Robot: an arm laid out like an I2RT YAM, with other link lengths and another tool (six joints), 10 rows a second.
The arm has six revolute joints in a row. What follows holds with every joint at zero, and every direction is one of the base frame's. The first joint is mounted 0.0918 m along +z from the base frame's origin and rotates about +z. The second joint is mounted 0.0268 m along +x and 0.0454 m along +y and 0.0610 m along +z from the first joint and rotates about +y. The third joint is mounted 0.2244 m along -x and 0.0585 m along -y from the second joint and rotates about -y. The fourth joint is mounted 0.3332 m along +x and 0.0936 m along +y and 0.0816 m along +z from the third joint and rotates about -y. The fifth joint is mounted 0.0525 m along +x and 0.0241 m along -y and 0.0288 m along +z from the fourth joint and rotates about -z. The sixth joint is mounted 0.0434 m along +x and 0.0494 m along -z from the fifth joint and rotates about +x. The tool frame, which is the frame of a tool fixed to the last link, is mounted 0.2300 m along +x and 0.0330 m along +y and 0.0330 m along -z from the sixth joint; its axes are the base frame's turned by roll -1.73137, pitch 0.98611 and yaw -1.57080 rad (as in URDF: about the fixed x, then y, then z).
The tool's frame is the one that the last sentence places.
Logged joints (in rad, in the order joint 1, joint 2, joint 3, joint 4, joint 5, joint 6), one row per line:
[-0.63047 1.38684 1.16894 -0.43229 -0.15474 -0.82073]
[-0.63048 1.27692 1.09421 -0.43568 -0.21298 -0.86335]
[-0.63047 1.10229 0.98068 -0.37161 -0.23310 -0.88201]
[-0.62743 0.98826 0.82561 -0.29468 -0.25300 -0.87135]
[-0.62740 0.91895 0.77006 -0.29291 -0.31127 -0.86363]
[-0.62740 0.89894 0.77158 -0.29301 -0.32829 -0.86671]
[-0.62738 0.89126 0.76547 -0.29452 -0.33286 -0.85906]
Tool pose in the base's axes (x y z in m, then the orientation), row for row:
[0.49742 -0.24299 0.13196 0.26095 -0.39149 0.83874 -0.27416]
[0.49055 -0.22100 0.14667 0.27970 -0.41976 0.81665 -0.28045]
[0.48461 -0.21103 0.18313 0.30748 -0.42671 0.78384 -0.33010]
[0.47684 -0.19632 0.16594 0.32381 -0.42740 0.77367 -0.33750]
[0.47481 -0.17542 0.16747 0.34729 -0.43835 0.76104 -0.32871]
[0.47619 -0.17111 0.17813 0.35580 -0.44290 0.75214 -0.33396]
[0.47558 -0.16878 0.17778 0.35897 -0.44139 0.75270 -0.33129]
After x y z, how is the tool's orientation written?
As a quaternion, w x y z.
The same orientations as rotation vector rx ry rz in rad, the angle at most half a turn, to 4 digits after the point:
[-1.0599 2.2708 -0.7423]
[-1.1257 2.1900 -0.7521]
[-1.1285 2.0730 -0.8730]
[-1.1213 2.0297 -0.8854]
[-1.1369 1.9739 -0.8526]
[-1.1440 1.9428 -0.8626]
[-1.1384 1.9413 -0.8545]

